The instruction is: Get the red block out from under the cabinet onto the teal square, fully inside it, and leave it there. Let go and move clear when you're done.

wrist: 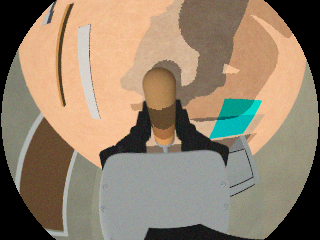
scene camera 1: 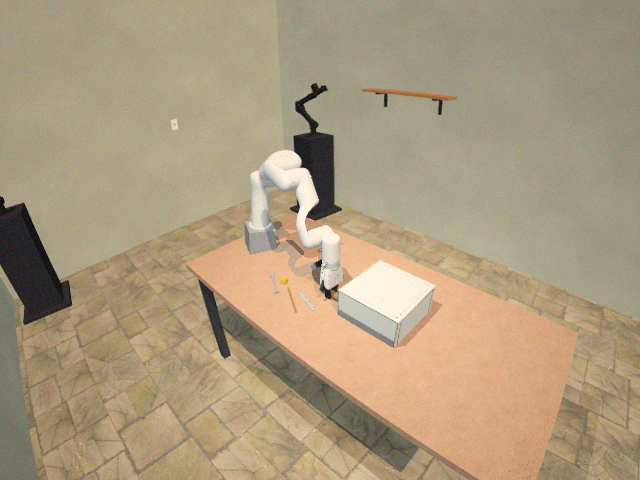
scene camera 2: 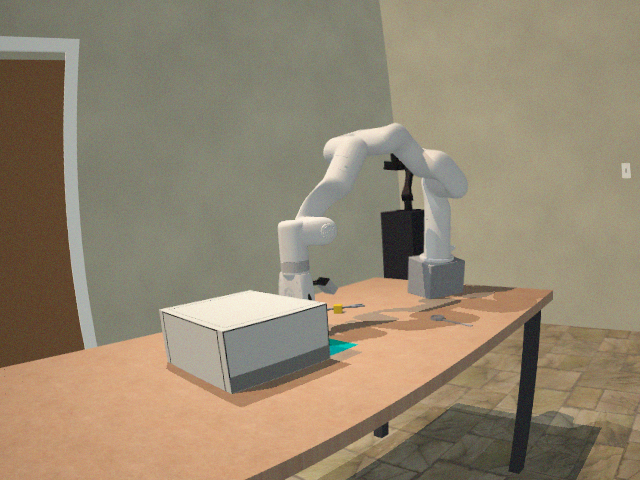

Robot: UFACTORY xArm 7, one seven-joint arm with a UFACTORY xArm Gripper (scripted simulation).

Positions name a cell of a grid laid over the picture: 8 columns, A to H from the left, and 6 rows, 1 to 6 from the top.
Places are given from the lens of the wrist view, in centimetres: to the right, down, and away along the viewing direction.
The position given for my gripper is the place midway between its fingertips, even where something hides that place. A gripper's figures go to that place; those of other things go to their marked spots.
my gripper (wrist: E3): 0, -2, 14
grey flat bar (wrist: C1): -8, -10, 6
long tool (wrist: D3): 0, -3, 8
teal square (wrist: F3): 14, -1, 15
The marked spots on the teal square and the grey flat bar are 26 cm apart.
